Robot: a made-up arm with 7 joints. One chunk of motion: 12 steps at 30 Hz.
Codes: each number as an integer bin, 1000 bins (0 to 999) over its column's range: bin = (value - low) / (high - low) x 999, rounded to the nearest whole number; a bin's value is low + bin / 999 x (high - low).
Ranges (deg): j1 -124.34..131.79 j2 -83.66..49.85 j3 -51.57..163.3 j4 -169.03..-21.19 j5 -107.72..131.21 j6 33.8..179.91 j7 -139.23..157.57
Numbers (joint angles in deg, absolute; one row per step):
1: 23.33 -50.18 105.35 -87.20 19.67 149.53 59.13
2: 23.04 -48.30 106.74 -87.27 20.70 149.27 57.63
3: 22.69 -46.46 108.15 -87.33 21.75 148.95 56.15
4: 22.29 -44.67 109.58 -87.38 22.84 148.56 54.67
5: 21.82 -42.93 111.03 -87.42 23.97 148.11 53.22
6: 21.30 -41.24 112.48 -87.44 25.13 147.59 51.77
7: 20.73 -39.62 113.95 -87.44 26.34 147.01 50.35
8: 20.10 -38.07 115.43 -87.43 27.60 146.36 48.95
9: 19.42 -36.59 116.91 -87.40 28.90 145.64 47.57
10: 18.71 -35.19 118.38 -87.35 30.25 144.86 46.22
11: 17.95 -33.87 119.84 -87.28 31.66 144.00 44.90
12: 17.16 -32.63 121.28 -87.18 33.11 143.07 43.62
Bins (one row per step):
1: 576 251 730 553 533 791 668
2: 575 265 736 552 537 790 663
3: 573 278 743 552 541 787 658
4: 572 292 749 552 546 785 653
5: 570 305 756 551 551 782 648
6: 568 317 763 551 555 778 643
7: 566 330 770 551 561 774 638
8: 563 341 776 551 566 770 633
9: 561 352 783 552 571 765 629
10: 558 363 790 552 577 759 624
11: 555 373 797 552 583 753 620
12: 552 382 804 553 589 747 615

